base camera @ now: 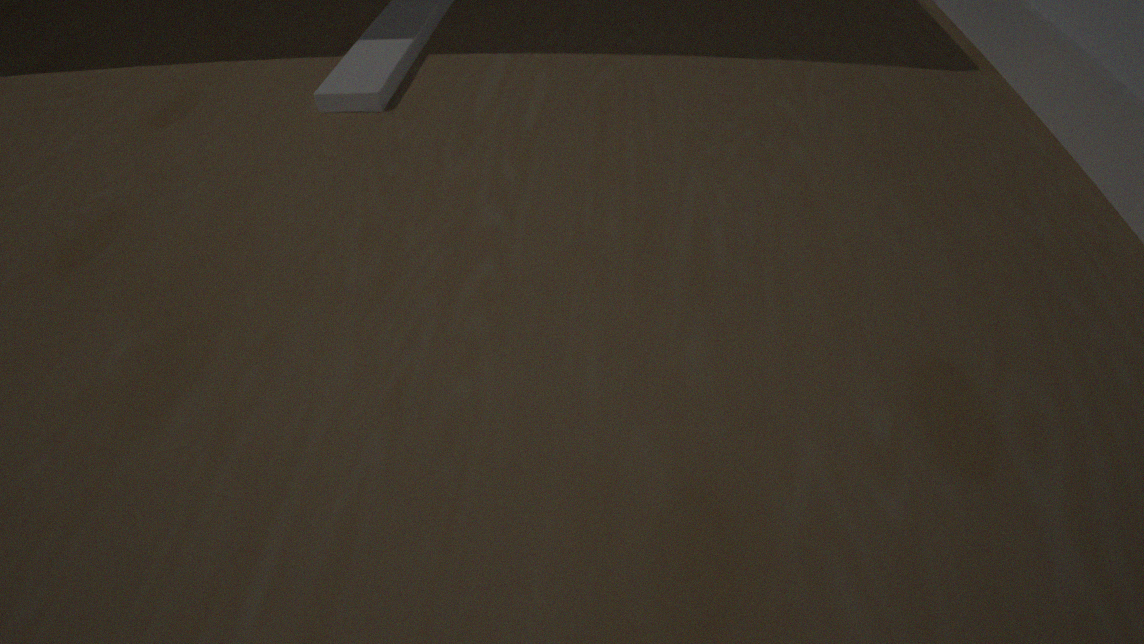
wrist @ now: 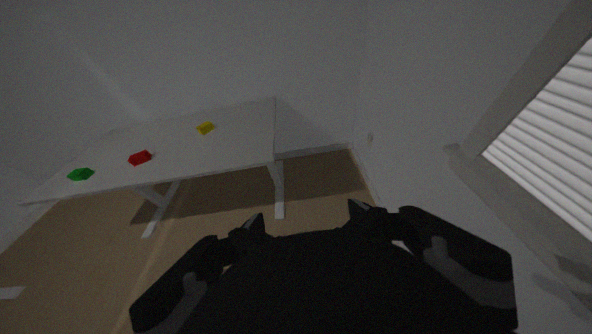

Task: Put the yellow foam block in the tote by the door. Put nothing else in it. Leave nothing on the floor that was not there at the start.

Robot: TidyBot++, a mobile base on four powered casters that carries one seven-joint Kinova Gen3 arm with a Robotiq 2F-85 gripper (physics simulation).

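Places are measured from the arm's base along level axes (x ahead, y left, z up), in metres.
Pixels of known places: gripper, fingertip midpoint: [wrist: 306, 215].
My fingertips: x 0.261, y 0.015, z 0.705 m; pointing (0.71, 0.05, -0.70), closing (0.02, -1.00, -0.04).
Note:
Behind a point stands the place of what it marks.
The yellow foam block [wrist: 205, 128] @(x 1.152, y 0.636, z 0.357 m) lies on the white table [wrist: 240, 135] @(x 1.039, y 0.384, z 0.324 m) in the wrist view, towards the table's right end and back from its front edge. My gripper [wrist: 306, 215] @(x 0.261, y 0.015, z 0.705 m) is open, with nothing between its fingers. It is well apart from the block, on the near side of the table. The tote and the door do not show in these views.
A red block [wrist: 140, 158] @(x 0.944, y 0.982, z 0.356 m) and a green block [wrist: 80, 174] @(x 0.886, y 1.330, z 0.363 m) lie on the table, left of the yellow one. White table legs [wrist: 279, 195] @(x 1.019, y 0.303, z -0.372 m) stand on the floor. A white foot bar [base camera: 360, 72] @(x 0.843, y 0.306, z -0.371 m) shows in the base camera view. Walls and a window blind [wrist: 560, 130] @(x 0.412, y -0.500, z 0.593 m) are at the right.

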